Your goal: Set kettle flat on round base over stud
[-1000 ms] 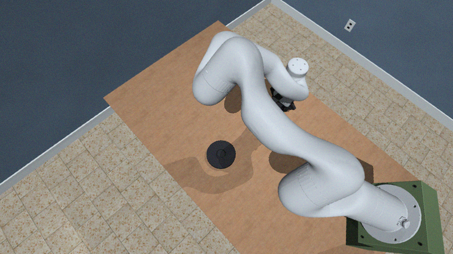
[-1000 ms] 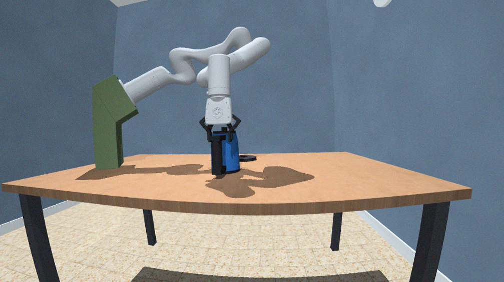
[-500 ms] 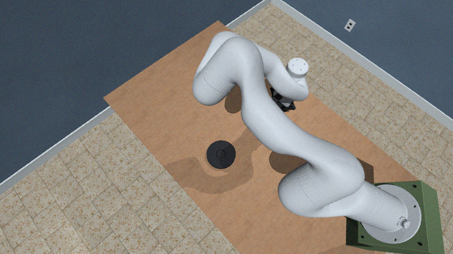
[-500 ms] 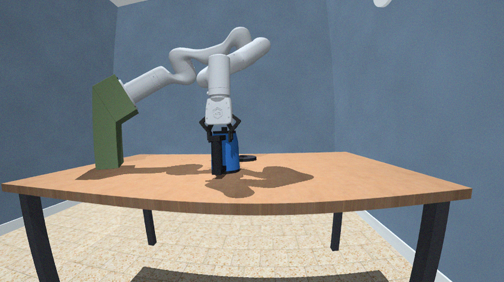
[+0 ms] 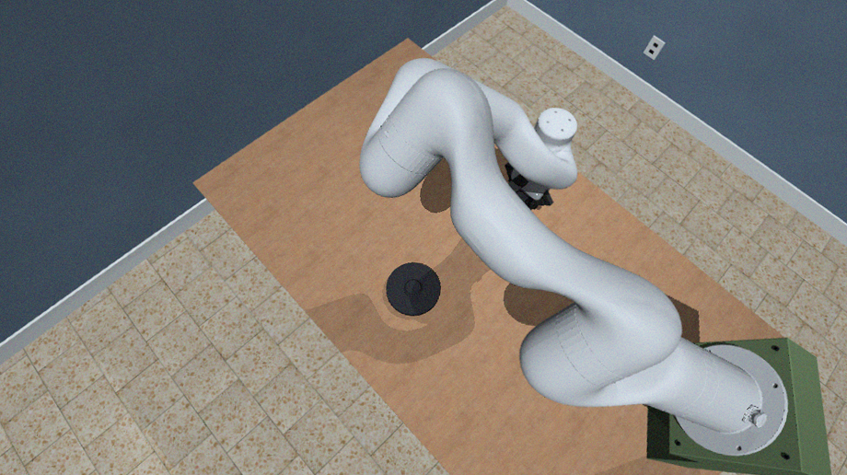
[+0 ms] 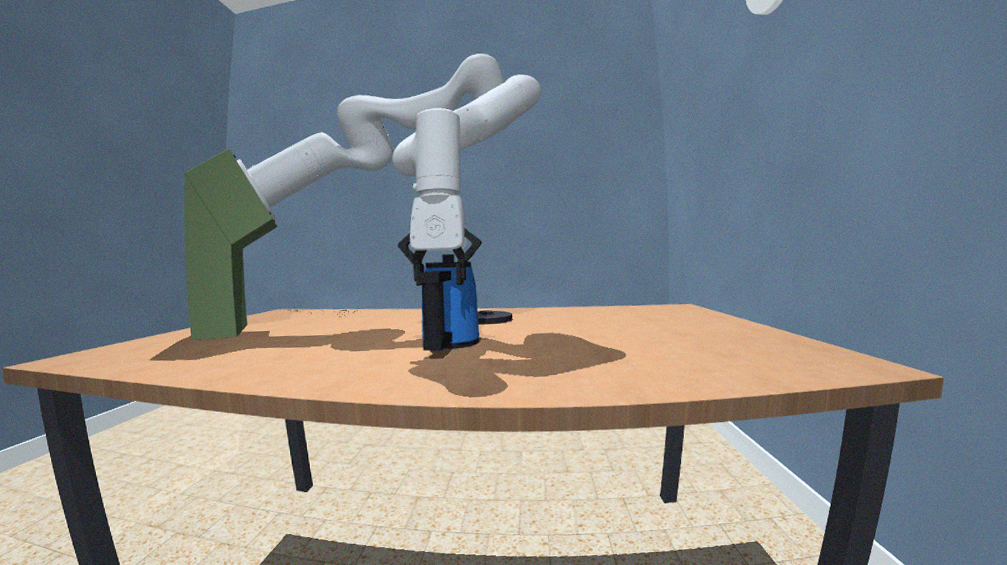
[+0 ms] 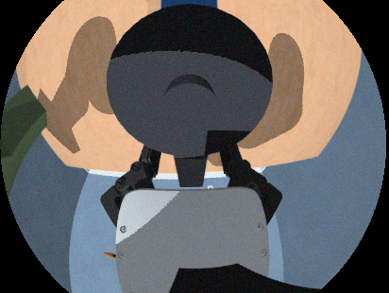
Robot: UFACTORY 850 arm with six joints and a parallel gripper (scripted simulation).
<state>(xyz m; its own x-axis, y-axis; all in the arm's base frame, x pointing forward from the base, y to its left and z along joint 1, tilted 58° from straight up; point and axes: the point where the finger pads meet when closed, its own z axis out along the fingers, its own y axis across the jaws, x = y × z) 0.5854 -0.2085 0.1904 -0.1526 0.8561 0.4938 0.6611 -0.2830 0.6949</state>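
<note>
Now: hand 5 cm above the blue kettle, 3 cm to the right of it and 1 cm past it. Also, from my hand: black round base: 37 cm to the left, 13 cm below, 5 cm behind.
</note>
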